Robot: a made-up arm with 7 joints.
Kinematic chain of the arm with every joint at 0, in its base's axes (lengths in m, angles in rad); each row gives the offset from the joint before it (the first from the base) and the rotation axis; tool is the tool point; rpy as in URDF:
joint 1: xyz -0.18 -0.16 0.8 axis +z
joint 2: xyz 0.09 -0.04 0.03 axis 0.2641 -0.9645 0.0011
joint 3: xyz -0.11 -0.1 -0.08 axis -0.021 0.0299 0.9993
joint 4: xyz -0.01 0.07 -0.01 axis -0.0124 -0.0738 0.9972
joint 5: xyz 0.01 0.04 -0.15 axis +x
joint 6: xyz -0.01 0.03 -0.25 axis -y
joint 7: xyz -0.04 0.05 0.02 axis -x
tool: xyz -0.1 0.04 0 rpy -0.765 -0.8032 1.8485
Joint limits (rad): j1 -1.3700..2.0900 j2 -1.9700..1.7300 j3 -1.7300..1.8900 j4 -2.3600..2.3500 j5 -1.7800..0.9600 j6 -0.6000..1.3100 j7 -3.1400..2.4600
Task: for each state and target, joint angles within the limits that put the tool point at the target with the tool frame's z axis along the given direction. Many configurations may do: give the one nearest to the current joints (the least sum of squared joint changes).
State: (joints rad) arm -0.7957 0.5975 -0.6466 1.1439 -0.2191 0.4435 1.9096
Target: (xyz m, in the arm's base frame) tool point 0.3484 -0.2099 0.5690 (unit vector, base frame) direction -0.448 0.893 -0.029
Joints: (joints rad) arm -0.5467 1.1537 -1.0602 0.7536 0.2319 0.1324 1.6996
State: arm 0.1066 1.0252 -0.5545 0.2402 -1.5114 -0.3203 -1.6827
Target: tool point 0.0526 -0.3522 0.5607 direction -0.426 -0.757 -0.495
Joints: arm -0.2442 1.0192 -0.2190 0.8498 -1.7800 -0.5023 -2.1378
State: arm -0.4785 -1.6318 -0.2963 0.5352 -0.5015 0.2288 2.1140
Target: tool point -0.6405 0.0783 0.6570 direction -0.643 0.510 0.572
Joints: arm -1.0702 -1.0844 0.1626 1.0501 -0.4546 0.6839 2.0818
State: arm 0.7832 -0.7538 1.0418 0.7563 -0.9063 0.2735 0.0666
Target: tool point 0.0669 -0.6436 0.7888 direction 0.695 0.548 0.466
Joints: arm 1.3245 -1.1548 0.9424 0.3650 -0.7545 0.3937 0.1775
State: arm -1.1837 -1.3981 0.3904 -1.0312 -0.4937 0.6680 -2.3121
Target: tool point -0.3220 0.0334 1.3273 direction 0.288 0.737 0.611
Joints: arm -1.3482 -1.9551 0.8245 -0.8124 -0.2697 0.1186 -3.1400
